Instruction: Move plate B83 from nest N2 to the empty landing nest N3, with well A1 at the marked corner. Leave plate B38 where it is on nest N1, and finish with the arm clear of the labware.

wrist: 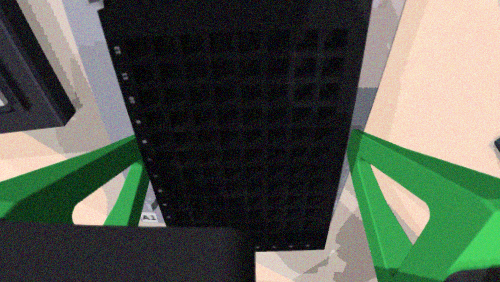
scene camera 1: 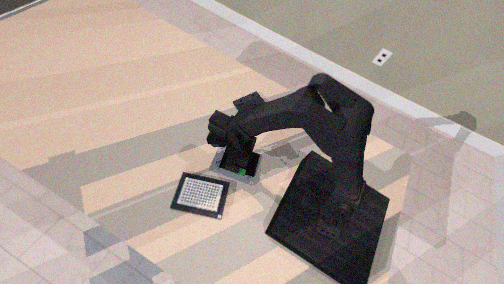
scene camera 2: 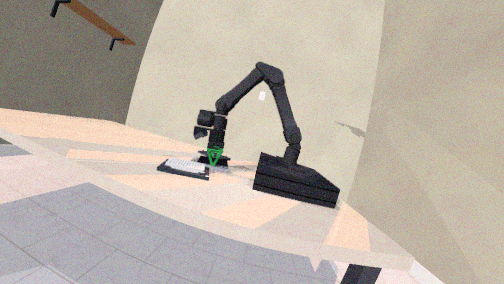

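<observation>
A black well plate (scene camera 1: 254, 161) (wrist: 245, 90) sits on a light grey nest (scene camera 1: 250, 180) (wrist: 90, 65) under the arm. An A1 label (wrist: 149, 217) shows at the nest's near left corner in the wrist view. My gripper (scene camera 1: 242, 171) (scene camera 2: 214, 156) (wrist: 250, 141) is open, with its green fingers low on either side of the black plate. A white well plate (scene camera 1: 201, 193) (scene camera 2: 185, 165) sits in a dark nest (scene camera 1: 196, 211) (scene camera 2: 182, 174) (wrist: 45, 100) beside it. The names B83, B38, N1, N2 and N3 are not readable.
The arm's black base block (scene camera 1: 325, 215) (scene camera 2: 295, 182) stands on the table to the right of the nests. A small dark edge (wrist: 497, 144) shows at the wrist view's right border. A wall shelf (scene camera 2: 97, 22) hangs high at the left.
</observation>
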